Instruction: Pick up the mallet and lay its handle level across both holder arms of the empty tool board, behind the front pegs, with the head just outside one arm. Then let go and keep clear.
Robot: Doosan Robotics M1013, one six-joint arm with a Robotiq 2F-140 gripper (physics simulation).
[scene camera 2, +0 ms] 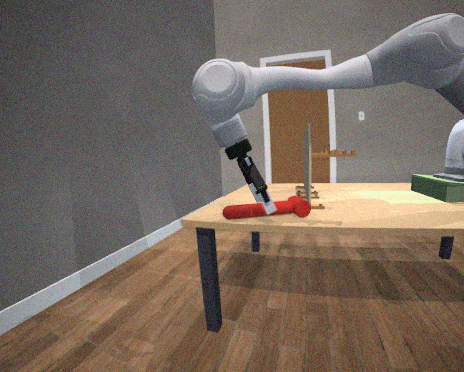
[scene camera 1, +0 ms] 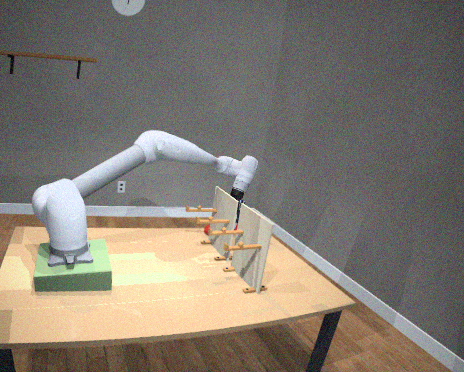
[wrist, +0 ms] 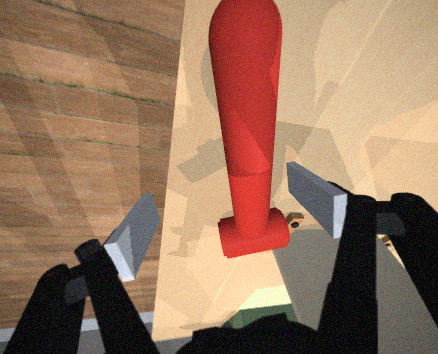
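Pixels of known places: gripper, between the fingertips: (scene camera 2: 265,206) (wrist: 221,191); arm's base, origin of its link: (scene camera 2: 462,180) (scene camera 1: 70,254).
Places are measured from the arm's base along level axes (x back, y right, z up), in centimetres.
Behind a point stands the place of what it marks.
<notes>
The red mallet (scene camera 2: 245,210) @(y -38.7, x -94.6, z -4.1 cm) (wrist: 245,100) @(y -38.1, x -97.0, z -2.8 cm) lies on the table, its handle toward the table edge and its head toward the boards. In scene camera 1 its head (scene camera 1: 207,230) @(y -31.5, x -75.2, z -3.7 cm) shows past the far board. My gripper (scene camera 1: 236,227) (scene camera 2: 269,207) @(y -37.7, x -88.3, z -2.9 cm) (wrist: 221,191) @(y -37.7, x -88.3, z -2.9 cm) is open and tilted. In the wrist view its fingers stand apart on either side of the handle near the head; in scene camera 2 the fingertips overlap the handle. Two pale upright boards, a near one (scene camera 1: 265,240) @(y 27.2, x -72.9, z 16.6 cm) and a far one (scene camera 1: 222,202) @(y -14.8, x -73.3, z 18.2 cm), carry wooden holder arms (scene camera 1: 242,247) @(y 25.8, x -63.8, z 13.5 cm) (scene camera 1: 201,209) @(y -20.1, x -65.0, z 12.7 cm) with pegs. No tool shows on the arms.
The boards stand on small wooden feet (scene camera 1: 254,289) @(y 27.2, x -72.5, z -6.1 cm) close to the mallet head. In scene camera 2 a board (scene camera 2: 307,165) @(y -13.1, x -74.0, z 8.2 cm) shows edge-on, right of my gripper. The arm reaches over the boards from a green base block (scene camera 1: 72,280) @(y 16.3, x -0.1, z -2.4 cm). The table (scene camera 1: 150,320) @(y 37.5, x -25.4, z -7.3 cm) ends near the handle.
</notes>
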